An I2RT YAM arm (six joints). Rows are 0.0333 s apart.
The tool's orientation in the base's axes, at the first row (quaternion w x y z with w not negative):
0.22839 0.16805 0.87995 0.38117
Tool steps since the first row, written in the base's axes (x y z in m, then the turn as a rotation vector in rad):
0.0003 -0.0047 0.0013 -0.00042 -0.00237 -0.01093
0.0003 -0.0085 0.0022 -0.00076 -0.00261 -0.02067
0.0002 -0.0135 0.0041 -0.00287 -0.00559 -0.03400
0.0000 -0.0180 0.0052 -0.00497 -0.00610 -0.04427
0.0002 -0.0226 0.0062 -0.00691 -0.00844 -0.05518
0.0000 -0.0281 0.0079 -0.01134 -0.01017 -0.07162
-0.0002 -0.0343 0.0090 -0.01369 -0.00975 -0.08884
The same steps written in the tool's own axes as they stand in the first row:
-0.0028 -0.0021 -0.0034 0.00223 -0.00977 0.00498
-0.0048 -0.0039 -0.0062 0.00507 -0.01725 0.01055
-0.0076 -0.0057 -0.0104 0.00909 -0.02942 0.01573
-0.0099 -0.0079 -0.0138 0.01343 -0.03768 0.02053
-0.0125 -0.0101 -0.0171 0.01694 -0.04760 0.02471
-0.0154 -0.0124 -0.0215 0.02435 -0.06156 0.03128
-0.0184 -0.0157 -0.0259 0.03123 -0.07445 0.04071

